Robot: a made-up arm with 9 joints.
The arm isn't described. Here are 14 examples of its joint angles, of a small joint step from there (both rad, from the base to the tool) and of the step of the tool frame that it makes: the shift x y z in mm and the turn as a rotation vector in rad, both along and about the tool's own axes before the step.
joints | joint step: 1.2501 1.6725 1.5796 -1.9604 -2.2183 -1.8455 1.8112 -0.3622 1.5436 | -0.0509 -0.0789 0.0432 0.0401 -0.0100 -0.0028 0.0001 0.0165 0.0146
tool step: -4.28 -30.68 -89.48 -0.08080 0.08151 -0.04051
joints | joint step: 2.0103 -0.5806 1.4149 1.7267 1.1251 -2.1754 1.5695 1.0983 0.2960 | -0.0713 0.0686 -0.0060 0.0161 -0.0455 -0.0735 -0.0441 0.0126 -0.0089
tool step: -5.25 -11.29 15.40 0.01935 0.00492 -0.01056
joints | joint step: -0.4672 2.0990 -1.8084 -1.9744 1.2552 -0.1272 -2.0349 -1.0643 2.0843 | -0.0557 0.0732 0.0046 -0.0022 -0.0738 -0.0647 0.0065 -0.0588 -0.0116
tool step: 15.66 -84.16 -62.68 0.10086 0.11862 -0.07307
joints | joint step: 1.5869 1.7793 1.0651 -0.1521 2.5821 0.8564 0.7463 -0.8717 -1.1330 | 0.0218 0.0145 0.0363 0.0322 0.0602 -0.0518 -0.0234 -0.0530 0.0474
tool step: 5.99 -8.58 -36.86 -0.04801 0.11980 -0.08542
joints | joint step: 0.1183 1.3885 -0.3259 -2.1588 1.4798 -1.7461 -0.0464 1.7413 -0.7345 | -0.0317 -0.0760 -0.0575 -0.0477 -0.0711 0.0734 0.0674 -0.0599 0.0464
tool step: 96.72 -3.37 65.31 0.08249 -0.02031 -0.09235
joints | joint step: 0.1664 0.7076 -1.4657 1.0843 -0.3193 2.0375 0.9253 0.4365 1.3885 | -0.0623 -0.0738 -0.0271 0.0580 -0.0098 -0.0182 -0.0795 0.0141 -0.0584
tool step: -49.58 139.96 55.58 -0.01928 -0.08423 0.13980
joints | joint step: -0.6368 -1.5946 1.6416 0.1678 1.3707 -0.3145 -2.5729 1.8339 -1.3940 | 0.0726 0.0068 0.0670 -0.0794 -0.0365 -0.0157 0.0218 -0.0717 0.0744
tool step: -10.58 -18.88 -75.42 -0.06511 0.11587 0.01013
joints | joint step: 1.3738 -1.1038 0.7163 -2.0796 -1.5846 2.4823 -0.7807 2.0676 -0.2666 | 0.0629 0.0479 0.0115 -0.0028 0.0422 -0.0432 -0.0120 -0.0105 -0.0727
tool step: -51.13 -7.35 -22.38 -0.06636 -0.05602 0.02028
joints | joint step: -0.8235 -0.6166 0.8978 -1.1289 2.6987 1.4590 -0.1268 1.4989 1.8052 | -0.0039 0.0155 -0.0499 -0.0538 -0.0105 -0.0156 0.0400 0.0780 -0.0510
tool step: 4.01 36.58 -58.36 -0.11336 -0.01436 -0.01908
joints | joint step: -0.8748 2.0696 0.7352 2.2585 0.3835 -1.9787 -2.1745 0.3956 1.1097 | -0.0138 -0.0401 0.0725 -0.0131 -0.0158 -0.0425 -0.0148 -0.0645 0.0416
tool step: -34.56 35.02 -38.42 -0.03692 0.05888 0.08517
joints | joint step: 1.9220 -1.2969 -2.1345 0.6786 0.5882 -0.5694 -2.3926 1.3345 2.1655 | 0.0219 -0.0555 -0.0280 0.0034 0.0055 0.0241 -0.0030 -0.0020 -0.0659
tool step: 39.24 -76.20 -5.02 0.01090 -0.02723 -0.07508
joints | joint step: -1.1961 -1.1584 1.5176 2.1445 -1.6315 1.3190 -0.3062 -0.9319 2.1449 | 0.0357 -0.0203 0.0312 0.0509 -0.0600 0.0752 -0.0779 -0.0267 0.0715
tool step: 23.47 -69.55 -69.62 0.12997 0.13238 -0.00760
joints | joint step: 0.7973 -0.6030 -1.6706 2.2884 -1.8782 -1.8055 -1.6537 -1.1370 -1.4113 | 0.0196 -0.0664 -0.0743 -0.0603 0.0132 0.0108 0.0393 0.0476 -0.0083
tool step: 43.96 -12.35 -8.28 0.00953 -0.17474 0.10026
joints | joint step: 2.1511 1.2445 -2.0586 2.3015 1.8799 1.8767 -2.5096 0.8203 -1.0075 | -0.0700 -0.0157 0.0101 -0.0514 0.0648 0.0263 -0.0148 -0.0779 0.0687
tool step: 82.72 -4.53 -73.28 -0.01691 -0.00365 -0.13635
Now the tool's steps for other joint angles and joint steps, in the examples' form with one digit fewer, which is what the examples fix.
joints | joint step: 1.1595 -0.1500 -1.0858 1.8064 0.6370 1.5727 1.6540 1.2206 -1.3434 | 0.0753 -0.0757 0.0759 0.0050 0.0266 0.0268 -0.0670 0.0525 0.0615
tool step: 29.7 43.1 -88.8 -0.0646 -0.1195 -0.0375
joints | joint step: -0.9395 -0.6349 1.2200 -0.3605 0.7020 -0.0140 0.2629 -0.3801 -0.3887 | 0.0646 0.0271 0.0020 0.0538 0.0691 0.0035 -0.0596 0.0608 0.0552
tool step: 21.2 19.1 4.2 0.0098 -0.0081 0.0581
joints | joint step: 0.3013 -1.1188 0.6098 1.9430 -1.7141 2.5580 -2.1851 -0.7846 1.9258 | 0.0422 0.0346 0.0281 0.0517 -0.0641 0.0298 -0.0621 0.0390 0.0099
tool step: -13.2 24.8 48.2 -0.0319 -0.0496 0.0013
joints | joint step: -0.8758 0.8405 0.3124 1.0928 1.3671 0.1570 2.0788 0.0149 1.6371 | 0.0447 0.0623 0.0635 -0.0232 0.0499 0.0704 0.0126 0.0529 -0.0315
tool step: -5.7 -8.7 9.8 -0.2240 -0.0700 -0.0434
